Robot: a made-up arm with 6 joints. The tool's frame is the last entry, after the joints.
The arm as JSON. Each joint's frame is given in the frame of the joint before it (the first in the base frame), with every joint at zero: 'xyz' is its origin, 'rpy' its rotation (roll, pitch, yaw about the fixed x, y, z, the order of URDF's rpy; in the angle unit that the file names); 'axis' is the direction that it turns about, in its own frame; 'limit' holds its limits. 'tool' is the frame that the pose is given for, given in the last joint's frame.
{
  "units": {
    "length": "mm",
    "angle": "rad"
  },
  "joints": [
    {
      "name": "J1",
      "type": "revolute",
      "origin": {
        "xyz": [
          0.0,
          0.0,
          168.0
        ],
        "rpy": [
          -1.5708,
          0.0,
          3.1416
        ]
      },
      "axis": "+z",
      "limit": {
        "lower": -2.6,
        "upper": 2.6
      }
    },
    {
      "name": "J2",
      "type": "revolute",
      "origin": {
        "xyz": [
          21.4,
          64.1,
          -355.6
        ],
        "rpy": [
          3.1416,
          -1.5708,
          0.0
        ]
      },
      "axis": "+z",
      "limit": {
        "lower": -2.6,
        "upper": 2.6
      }
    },
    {
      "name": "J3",
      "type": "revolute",
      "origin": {
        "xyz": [
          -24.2,
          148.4,
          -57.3
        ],
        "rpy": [
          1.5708,
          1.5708,
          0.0
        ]
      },
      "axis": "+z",
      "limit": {
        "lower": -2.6,
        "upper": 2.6
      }
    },
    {
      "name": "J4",
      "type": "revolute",
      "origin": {
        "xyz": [
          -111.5,
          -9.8,
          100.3
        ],
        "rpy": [
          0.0,
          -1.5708,
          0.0
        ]
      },
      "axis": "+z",
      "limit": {
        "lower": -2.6,
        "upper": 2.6
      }
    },
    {
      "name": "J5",
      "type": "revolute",
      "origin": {
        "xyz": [
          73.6,
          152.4,
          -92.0
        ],
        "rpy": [
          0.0,
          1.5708,
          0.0
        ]
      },
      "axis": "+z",
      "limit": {
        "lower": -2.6,
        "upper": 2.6
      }
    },
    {
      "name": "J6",
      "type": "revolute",
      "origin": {
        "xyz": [
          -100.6,
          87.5,
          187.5
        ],
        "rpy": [
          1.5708,
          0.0,
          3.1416
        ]
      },
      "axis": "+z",
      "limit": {
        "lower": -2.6,
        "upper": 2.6
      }
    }
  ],
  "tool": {
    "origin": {
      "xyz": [
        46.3,
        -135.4,
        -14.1
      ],
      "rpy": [
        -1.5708,
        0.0,
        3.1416
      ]
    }
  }
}
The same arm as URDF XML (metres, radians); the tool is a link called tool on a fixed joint. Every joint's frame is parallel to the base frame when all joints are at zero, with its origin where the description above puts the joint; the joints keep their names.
<robot name="arm">
  <joint name="tool_joint" type="fixed">
    <parent link="link6"/>
    <child link="tool"/>
    <origin xyz="-0.0463 0.0141 0.1354" rpy="0 0 0"/>
  </joint>
  <joint name="J6" type="revolute">
    <parent link="link5"/>
    <child link="link6"/>
    <origin xyz="-0.1006 -0.0875 -0.1875" rpy="0 0 0"/>
    <axis xyz="0 -1 0"/>
    <limit lower="-2.6" upper="2.6"/>
  </joint>
  <joint name="J5" type="revolute">
    <parent link="link4"/>
    <child link="link5"/>
    <origin xyz="0.092 -0.1524 -0.0736" rpy="0 0 0"/>
    <axis xyz="0 0 -1"/>
    <limit lower="-2.6" upper="2.6"/>
  </joint>
  <joint name="J4" type="revolute">
    <parent link="link3"/>
    <child link="link4"/>
    <origin xyz="-0.1115 0.0098 -0.1003" rpy="0 0 0"/>
    <axis xyz="-1 0 0"/>
    <limit lower="-2.6" upper="2.6"/>
  </joint>
  <joint name="J3" type="revolute">
    <parent link="link2"/>
    <child link="link3"/>
    <origin xyz="0.0573 0.0242 0.1484" rpy="0 0 0"/>
    <axis xyz="0 0 -1"/>
    <limit lower="-2.6" upper="2.6"/>
  </joint>
  <joint name="J2" type="revolute">
    <parent link="link1"/>
    <child link="link2"/>
    <origin xyz="-0.0214 0.3556 -0.0641" rpy="0 0 0"/>
    <axis xyz="-1 0 0"/>
    <limit lower="-2.6" upper="2.6"/>
  </joint>
  <joint name="J1" type="revolute">
    <parent link="base"/>
    <child link="link1"/>
    <origin xyz="0 0 0.168" rpy="0 0 0"/>
    <axis xyz="0 -1 0"/>
    <limit lower="-2.6" upper="2.6"/>
  </joint>
  <link name="base"/>
  <link name="link1"/>
  <link name="link2"/>
  <link name="link3"/>
  <link name="link4"/>
  <link name="link5"/>
  <link name="link6"/>
  <link name="tool"/>
</robot>

